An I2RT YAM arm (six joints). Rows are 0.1 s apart.
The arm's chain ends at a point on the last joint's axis. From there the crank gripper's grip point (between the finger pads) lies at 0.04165 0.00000 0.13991 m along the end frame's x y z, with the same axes.
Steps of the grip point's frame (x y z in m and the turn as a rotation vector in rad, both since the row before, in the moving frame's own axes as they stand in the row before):
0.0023 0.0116 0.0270 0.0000 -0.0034 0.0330
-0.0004 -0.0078 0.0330 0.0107 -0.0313 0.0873
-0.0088 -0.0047 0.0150 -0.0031 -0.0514 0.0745
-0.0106 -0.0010 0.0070 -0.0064 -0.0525 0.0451
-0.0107 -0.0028 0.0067 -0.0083 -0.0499 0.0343
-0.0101 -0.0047 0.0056 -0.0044 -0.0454 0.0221
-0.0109 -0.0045 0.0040 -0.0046 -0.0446 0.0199
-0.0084 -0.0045 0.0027 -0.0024 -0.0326 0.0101
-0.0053 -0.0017 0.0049 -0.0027 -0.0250 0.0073
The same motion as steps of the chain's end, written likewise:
0.0028 0.0102 0.0269 0.0000 -0.0034 0.0330
0.0041 -0.0097 0.0318 0.0107 -0.0313 0.0873
-0.0014 -0.0080 0.0131 -0.0031 -0.0514 0.0745
-0.0031 -0.0036 0.0050 -0.0064 -0.0525 0.0451
-0.0036 -0.0053 0.0048 -0.0083 -0.0499 0.0343
-0.0037 -0.0062 0.0039 -0.0044 -0.0454 0.0221
-0.0046 -0.0059 0.0023 -0.0046 -0.0446 0.0199
-0.0038 -0.0052 0.0014 -0.0024 -0.0326 0.0101
-0.0018 -0.0024 0.0039 -0.0027 -0.0250 0.0073

